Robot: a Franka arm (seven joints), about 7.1 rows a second.
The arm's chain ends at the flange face. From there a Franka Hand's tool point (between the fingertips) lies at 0.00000 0.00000 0.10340 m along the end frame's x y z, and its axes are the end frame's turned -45 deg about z.
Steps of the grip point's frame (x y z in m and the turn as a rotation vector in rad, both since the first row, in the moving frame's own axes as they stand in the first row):
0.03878, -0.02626, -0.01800, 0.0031, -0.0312, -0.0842
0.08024, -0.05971, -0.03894, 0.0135, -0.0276, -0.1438
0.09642, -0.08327, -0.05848, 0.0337, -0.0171, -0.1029
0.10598, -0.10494, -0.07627, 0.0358, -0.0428, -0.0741
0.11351, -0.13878, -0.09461, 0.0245, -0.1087, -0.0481
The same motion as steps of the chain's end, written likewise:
0.01127, -0.04815, -0.01795, -0.0199, -0.0243, -0.0842
0.01744, -0.10020, -0.03889, -0.0100, -0.0291, -0.1438
0.01307, -0.12604, -0.05841, 0.0117, -0.0359, -0.1029
0.00646, -0.14987, -0.07611, -0.0049, -0.0556, -0.0741
-0.00830, -0.18477, -0.09397, -0.0595, -0.0942, -0.0481

